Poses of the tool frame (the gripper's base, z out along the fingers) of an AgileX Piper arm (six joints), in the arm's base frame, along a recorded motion.
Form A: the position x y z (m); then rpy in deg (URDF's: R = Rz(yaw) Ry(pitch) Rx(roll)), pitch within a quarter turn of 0, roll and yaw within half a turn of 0.
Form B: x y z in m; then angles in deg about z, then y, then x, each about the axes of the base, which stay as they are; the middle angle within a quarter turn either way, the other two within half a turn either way. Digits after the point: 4 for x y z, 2 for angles.
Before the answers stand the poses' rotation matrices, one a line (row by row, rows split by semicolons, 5 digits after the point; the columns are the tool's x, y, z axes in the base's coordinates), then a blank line. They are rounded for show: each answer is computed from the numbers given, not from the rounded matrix.
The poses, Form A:
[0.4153 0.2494 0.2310 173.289 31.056 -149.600]
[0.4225 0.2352 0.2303 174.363 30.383 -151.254]
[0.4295 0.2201 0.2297 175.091 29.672 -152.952]
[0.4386 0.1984 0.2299 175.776 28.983 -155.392]
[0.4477 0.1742 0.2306 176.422 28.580 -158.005]
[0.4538 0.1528 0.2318 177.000 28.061 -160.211]
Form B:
-0.73888 -0.55456 0.38277; -0.43350 0.82610 0.36006; -0.51588 0.10011 -0.85079
-0.75635 -0.52216 0.39406; -0.41488 0.84863 0.32819; -0.50578 0.08474 -0.85849
-0.77384 -0.49080 0.40036; -0.39511 0.86810 0.30050; -0.49503 0.07435 -0.86569
-0.79532 -0.44773 0.40867; -0.36426 0.89185 0.26819; -0.48455 0.06443 -0.87239
-0.81424 -0.40148 0.41933; -0.32889 0.91423 0.23668; -0.47839 0.05480 -0.87644
-0.83034 -0.36126 0.42431; -0.29876 0.93132 0.20829; -0.47041 0.04618 -0.88124

[0.4153 0.2494 0.2310 143.11 22.51 -157.06]
[0.4225 0.2352 0.2303 145.38 23.21 -159.08]
[0.4295 0.2201 0.2297 147.62 23.60 -160.86]
[0.4386 0.1984 0.2299 150.62 24.12 -162.91]
[0.4477 0.1742 0.2306 153.75 24.79 -164.89]
[0.4538 0.1528 0.2318 156.49 25.11 -166.70]

